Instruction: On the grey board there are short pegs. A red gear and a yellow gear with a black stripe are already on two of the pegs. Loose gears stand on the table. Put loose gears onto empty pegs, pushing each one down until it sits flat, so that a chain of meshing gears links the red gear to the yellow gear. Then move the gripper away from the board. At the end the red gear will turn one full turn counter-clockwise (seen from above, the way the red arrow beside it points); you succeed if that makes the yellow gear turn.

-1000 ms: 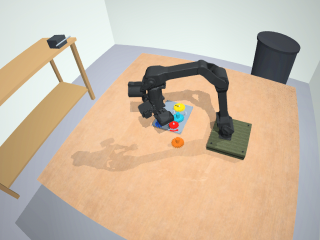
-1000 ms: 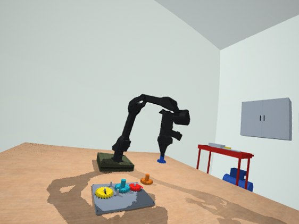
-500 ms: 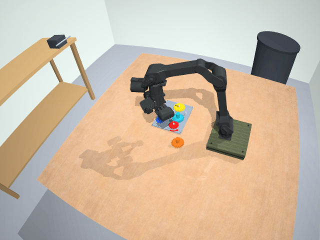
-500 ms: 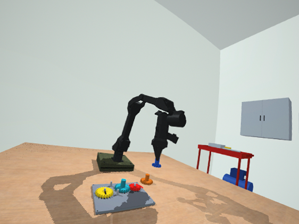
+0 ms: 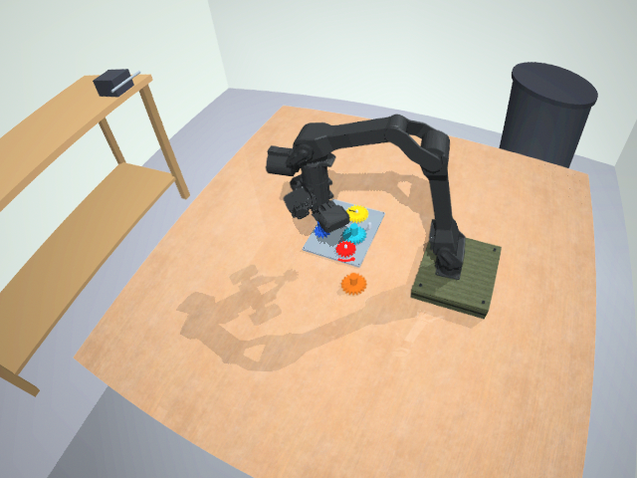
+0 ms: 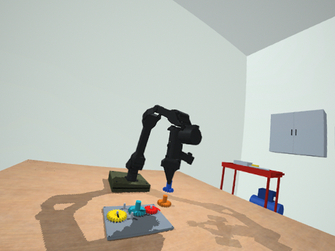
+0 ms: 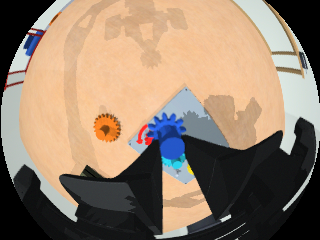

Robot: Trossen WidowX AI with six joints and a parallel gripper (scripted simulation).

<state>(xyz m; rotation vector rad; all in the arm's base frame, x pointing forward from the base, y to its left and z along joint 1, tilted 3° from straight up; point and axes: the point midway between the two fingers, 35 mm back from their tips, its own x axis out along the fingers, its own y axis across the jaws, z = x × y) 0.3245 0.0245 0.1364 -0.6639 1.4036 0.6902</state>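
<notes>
The cyan gear lies 110 mm below my gripper tip, 90 mm to the right of it and 50 mm behind it. Round my gripper tip: red gear 120 mm below, 40 mm to the right, 40 mm behind; orange gear 120 mm below, 100 mm behind, 60 mm to the left; blue gear 10 mm below.
</notes>
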